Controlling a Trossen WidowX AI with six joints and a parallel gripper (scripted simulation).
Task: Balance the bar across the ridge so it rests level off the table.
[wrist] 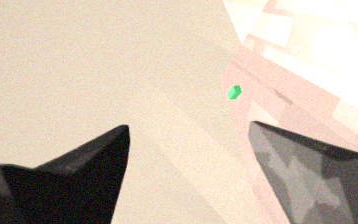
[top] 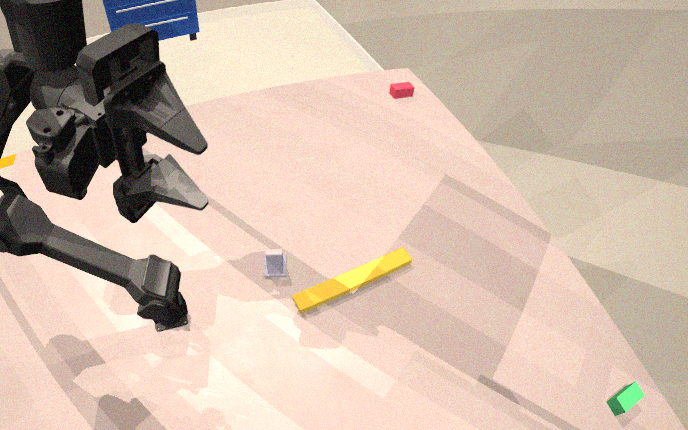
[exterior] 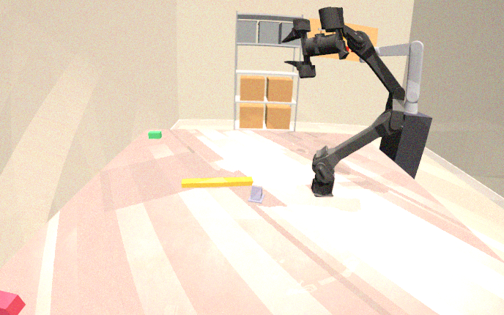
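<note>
The yellow bar is 210 mm ahead of my gripper tip, 100 mm to the left of it and 430 mm below it. The rest, counted from my gripper tip: green block 600 mm ahead, 360 mm to the right, 420 mm below; red block 600 mm ahead, 640 mm to the left, 420 mm below.
</note>
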